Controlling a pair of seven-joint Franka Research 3 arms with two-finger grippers.
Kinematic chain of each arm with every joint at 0, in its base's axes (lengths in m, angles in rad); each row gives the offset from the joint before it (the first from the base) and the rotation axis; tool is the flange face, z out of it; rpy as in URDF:
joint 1: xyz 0 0 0.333 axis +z
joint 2: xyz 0 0 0 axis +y
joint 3: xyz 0 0 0.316 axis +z
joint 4: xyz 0.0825 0 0 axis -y
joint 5: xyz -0.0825 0 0.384 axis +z
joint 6: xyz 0 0 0 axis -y
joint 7: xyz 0.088 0 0 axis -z
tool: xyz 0 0 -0.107 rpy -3.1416 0 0
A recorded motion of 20 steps. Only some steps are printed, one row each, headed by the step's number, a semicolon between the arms.
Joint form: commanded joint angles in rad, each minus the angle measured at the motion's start. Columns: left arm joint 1, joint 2, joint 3, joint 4, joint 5, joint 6, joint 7; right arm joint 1, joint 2, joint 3, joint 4, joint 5, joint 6, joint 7.
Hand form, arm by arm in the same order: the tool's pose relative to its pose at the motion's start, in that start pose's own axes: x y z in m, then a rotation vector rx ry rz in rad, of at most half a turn. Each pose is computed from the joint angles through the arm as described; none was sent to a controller.
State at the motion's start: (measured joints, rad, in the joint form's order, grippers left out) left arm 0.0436 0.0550 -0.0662 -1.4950 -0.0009 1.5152 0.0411; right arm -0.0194 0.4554 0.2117 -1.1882 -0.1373 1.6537 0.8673
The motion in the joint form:
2: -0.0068 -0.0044 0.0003 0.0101 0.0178 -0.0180 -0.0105; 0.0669 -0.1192 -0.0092 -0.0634 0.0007 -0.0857 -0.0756
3: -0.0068 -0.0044 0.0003 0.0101 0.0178 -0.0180 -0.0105; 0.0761 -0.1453 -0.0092 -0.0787 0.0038 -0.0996 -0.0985
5: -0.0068 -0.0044 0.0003 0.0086 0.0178 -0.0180 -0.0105; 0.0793 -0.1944 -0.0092 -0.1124 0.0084 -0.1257 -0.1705
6: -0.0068 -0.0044 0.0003 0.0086 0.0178 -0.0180 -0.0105; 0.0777 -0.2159 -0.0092 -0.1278 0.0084 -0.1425 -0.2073
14: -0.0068 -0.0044 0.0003 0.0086 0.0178 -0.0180 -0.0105; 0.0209 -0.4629 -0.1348 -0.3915 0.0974 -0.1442 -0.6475
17: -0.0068 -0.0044 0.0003 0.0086 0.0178 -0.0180 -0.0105; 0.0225 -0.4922 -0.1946 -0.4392 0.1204 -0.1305 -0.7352
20: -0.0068 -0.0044 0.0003 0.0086 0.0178 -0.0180 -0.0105; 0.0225 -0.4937 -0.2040 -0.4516 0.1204 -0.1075 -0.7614
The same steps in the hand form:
2: -0.0032 0.0019 -0.0056 0.0182 -0.0041 -0.0053; -0.0568 -0.0013 -0.0440 -0.0388 -0.0008 -0.1359
3: -0.0032 0.0019 -0.0056 0.0182 -0.0041 -0.0053; -0.0675 0.0005 -0.0528 -0.0422 -0.0018 -0.1682
5: -0.0032 0.0019 -0.0049 0.0181 -0.0056 -0.0053; -0.0809 0.0102 -0.0662 -0.0538 -0.0075 -0.2440
6: -0.0032 0.0019 -0.0049 0.0181 -0.0056 -0.0053; -0.0855 0.0163 -0.0710 -0.0646 -0.0133 -0.2793
14: -0.0032 0.0019 -0.0049 0.0181 -0.0056 -0.0053; -0.0749 0.1271 -0.0874 -0.0397 -0.0779 -0.5457
17: -0.0032 0.0019 -0.0049 0.0181 -0.0056 -0.0053; -0.0621 0.1542 -0.0811 -0.0170 -0.0961 -0.5758
20: -0.0032 0.0019 -0.0049 0.0181 -0.0056 -0.0053; -0.0577 0.1569 -0.0778 -0.0106 -0.0856 -0.5928

